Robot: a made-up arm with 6 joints.
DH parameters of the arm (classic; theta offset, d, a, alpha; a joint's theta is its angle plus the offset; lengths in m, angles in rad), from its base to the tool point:
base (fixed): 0.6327 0 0.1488 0
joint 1: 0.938 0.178 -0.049 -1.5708
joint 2: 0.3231 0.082 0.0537 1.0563
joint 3: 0 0.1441 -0.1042 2.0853
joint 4: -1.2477 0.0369 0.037 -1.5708
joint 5: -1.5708 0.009 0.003 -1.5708
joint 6: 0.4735 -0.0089 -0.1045 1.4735
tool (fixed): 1.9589 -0.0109 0 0
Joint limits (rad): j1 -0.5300..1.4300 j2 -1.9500..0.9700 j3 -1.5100..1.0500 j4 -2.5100..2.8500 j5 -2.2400..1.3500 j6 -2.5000..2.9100
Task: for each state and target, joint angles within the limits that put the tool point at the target. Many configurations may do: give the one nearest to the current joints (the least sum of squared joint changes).
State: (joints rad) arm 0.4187 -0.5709 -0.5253 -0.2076 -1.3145 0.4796
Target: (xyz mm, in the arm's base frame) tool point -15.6 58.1 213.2
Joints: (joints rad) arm 0.2734 -0.4718 -0.5579 -0.2547 -1.4049 0.4329
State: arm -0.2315 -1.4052 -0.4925 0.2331 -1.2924 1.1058
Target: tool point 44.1 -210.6 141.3
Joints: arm 0.3105 -1.8331 -0.5465 1.0691 -1.3505 1.3861
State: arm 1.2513 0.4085 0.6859 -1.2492 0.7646 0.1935
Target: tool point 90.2 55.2 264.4
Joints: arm 0.9717 0.7302 1.0500 -2.0313 0.5722 0.6467
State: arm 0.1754 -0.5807 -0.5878 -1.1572 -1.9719 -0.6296
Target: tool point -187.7 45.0 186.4
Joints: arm -0.4549 -0.2835 -0.8016 -1.3413 -1.7918 -0.8209
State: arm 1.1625 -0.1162 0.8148 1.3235 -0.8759 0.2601
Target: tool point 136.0 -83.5 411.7
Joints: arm 1.2882 -0.5366 0.7350 1.5226 -0.7447 0.3011
